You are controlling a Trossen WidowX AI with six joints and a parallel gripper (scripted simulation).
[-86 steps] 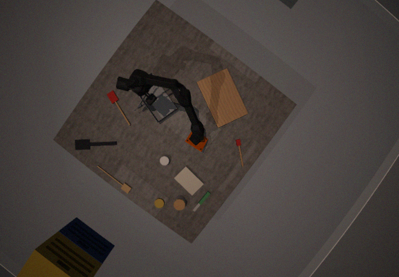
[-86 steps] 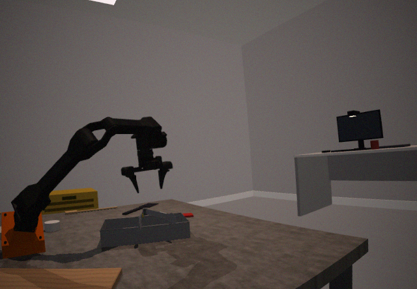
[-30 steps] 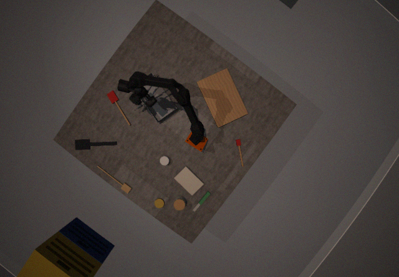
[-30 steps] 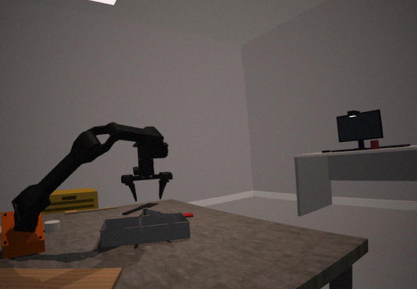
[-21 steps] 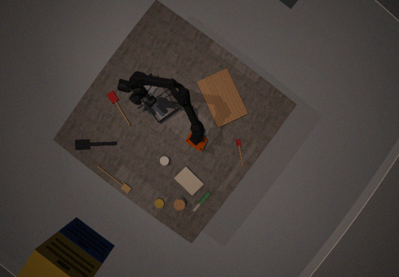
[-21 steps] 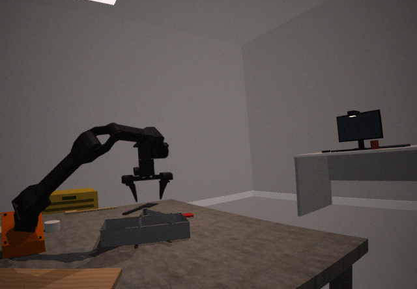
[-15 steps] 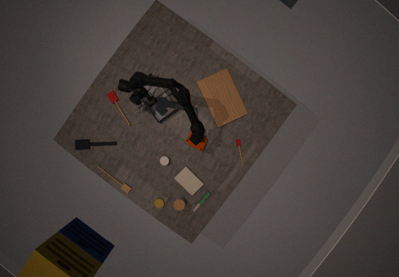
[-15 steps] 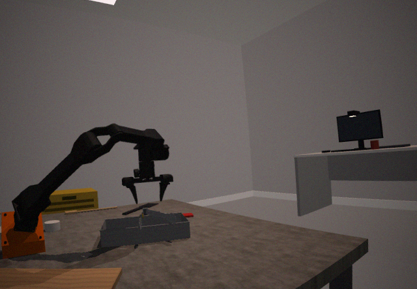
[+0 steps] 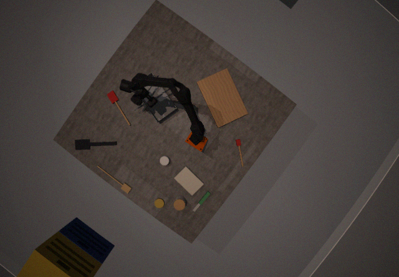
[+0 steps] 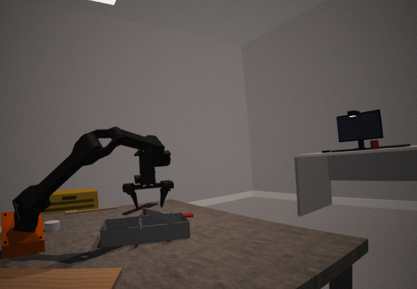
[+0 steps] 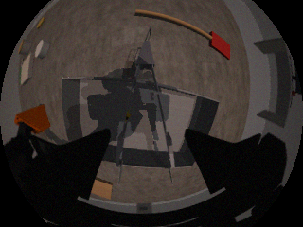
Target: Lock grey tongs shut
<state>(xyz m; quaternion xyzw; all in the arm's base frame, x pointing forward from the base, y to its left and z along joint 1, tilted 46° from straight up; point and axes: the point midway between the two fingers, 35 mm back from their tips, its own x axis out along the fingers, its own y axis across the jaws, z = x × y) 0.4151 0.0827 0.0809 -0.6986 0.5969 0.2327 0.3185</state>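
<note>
The grey roasting tin lies 70 mm below my gripper tip, 30 mm behind it and 20 mm to the right of it. Also, from my gripper tip: white puck 380 mm behind, 260 mm to the left, 80 mm below; red spatula 200 mm to the left, 140 mm ahead, 90 mm below; wooden board 370 mm behind, 350 mm to the right, 90 mm below.
</note>
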